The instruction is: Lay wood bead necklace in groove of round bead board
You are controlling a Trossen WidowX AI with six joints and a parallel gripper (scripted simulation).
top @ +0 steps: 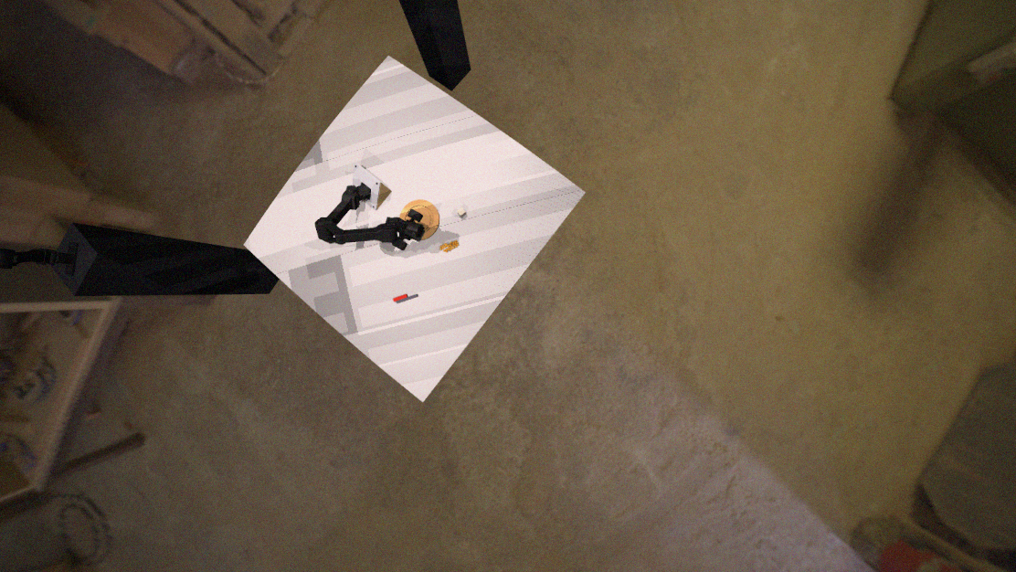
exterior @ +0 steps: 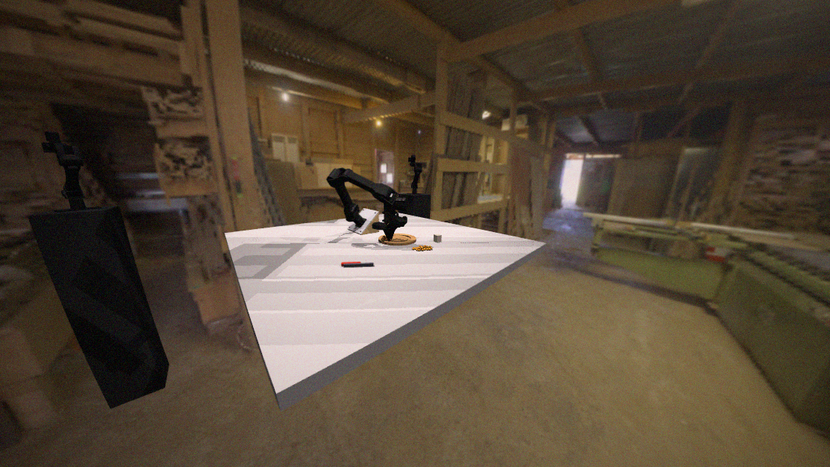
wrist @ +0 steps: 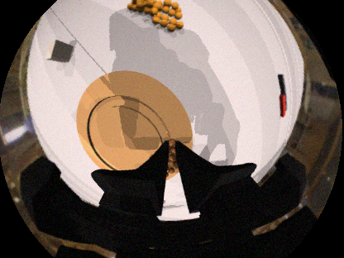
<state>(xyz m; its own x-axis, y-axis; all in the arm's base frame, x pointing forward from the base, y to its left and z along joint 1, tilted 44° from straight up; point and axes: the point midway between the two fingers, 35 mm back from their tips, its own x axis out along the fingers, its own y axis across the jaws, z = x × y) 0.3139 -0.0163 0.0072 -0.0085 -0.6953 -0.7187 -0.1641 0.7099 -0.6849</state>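
Now: the small grey cube 120 mm ahead of my gripper tip and 220 mm to the left of it. The rest, counted from my gripper tip: black marker: 160 mm ahead, 280 mm to the right, 10 mm below.
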